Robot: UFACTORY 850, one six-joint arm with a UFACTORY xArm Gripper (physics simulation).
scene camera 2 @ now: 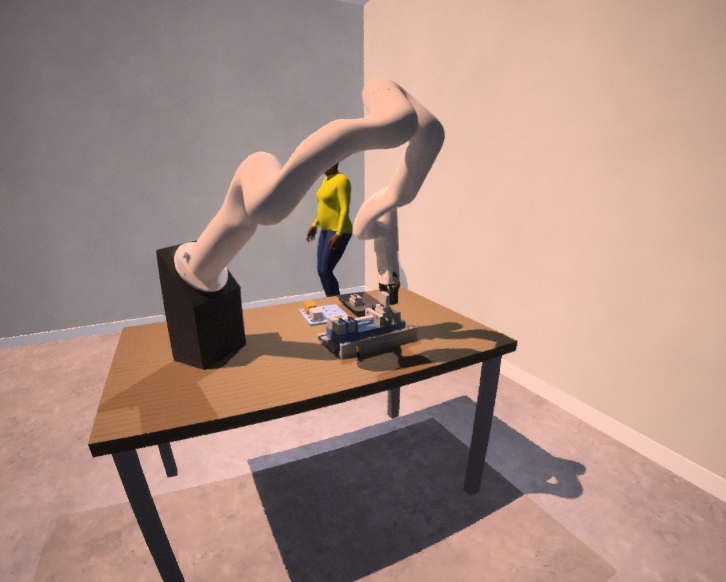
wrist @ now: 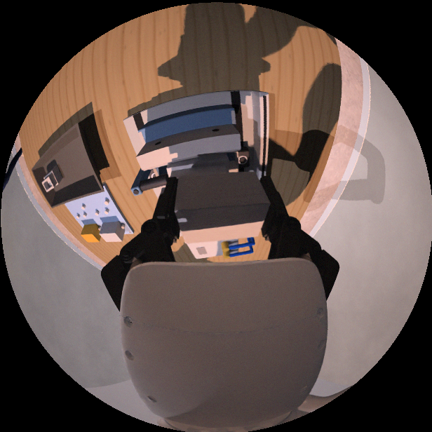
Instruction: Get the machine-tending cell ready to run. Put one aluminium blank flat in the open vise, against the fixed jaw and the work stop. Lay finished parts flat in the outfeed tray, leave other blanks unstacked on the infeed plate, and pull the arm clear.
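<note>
My gripper [scene camera 2: 390, 292] [wrist: 219, 188] is shut on a grey aluminium blank [scene camera 2: 384, 298] [wrist: 222, 216], which spans the space between the two black fingers. The blank is over the outer end of the vise [scene camera 2: 369, 327] [wrist: 190, 123] and hides part of it in the wrist view; whether it touches the vise I cannot tell. The outfeed tray [scene camera 2: 367, 297] [wrist: 70, 150] is dark and holds a small grey part [scene camera 2: 355, 300] [wrist: 50, 178]. The light infeed plate [scene camera 2: 332, 311] [wrist: 114, 212] carries another grey block [scene camera 2: 315, 314] [wrist: 112, 231].
An orange block [scene camera 2: 309, 305] [wrist: 91, 233] stands beside the grey block on the infeed plate. Blue clamp-like loops [wrist: 242, 247] show beyond the held blank. A person in yellow [scene camera 2: 333, 203] stands behind the table [scene camera 2: 272, 375]. The tray and plate are behind the vise in the scene view.
</note>
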